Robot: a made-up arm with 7 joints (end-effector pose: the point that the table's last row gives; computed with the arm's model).
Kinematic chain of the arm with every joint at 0, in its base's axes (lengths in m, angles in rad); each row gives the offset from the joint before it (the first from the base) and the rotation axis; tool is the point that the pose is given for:
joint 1: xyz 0 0 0.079 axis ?
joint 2: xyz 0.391 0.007 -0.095 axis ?
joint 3: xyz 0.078 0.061 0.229 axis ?
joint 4: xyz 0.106 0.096 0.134 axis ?
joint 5: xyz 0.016 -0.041 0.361 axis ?
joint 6: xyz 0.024 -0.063 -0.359 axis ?
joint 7: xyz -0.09 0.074 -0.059 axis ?
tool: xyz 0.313 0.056 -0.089
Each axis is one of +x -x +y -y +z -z.
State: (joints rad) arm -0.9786 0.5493 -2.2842 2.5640 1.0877 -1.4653 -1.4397
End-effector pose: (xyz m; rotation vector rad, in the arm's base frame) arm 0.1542 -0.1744 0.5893 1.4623 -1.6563 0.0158
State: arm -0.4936 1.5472 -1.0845 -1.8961 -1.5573 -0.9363 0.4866
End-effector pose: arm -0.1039 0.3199 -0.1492 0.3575 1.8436 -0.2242
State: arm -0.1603 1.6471 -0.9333 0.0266 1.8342 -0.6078 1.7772
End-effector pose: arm 0.2654 0.4606 0.1588 -0.4513 -1.0119 0.9286
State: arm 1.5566 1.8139 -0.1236 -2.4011 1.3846 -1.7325 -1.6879
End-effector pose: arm 0.1158 0.0788 -0.1460 2.1467 0.8697 -1.2950
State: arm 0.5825 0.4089 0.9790 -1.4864 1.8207 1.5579 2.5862
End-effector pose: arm 0.6251 0.4212 0.6921 -2.6179 -0.9290 -0.3749
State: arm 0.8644 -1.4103 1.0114 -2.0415 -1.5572 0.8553 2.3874
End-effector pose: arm 0.1609 0.5366 -0.0906 0.0459 -2.8802 -1.1585
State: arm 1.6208 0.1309 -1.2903 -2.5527 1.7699 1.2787 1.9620
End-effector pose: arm -0.5881 0.2545 0.3228 -0.0101 2.5973 1.0095
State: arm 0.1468 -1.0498 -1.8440 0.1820 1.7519 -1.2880 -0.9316
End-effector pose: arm 0.7270 -0.0677 0.2096 -2.2607 0.8490 -0.3637
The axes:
joint 1: +z
joint 2: -y
joint 3: -z
joint 4: +x
joint 5: +z
joint 6: +y
joint 7: -z

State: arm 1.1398 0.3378 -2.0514 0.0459 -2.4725 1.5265 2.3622
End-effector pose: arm -0.0073 -0.0516 0.5097 -1.3609 0.1304 -1.3358
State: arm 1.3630 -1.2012 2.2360 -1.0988 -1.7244 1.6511 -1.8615
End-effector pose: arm 0.6335 0.7289 0.0871 -0.8045 -0.4762 -0.2983
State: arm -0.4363 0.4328 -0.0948 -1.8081 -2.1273 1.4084 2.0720
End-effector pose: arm 0.4451 0.0839 0.0706 -1.2405 0.4346 1.9785
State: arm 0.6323 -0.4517 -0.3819 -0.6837 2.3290 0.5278 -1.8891
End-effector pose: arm 0.7901 0.4289 0.4423 -0.0394 -0.8534 -0.6802
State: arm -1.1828 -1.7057 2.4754 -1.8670 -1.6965 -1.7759 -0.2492
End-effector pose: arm -0.0260 -0.9250 -0.1898 -0.2435 1.4349 2.5162
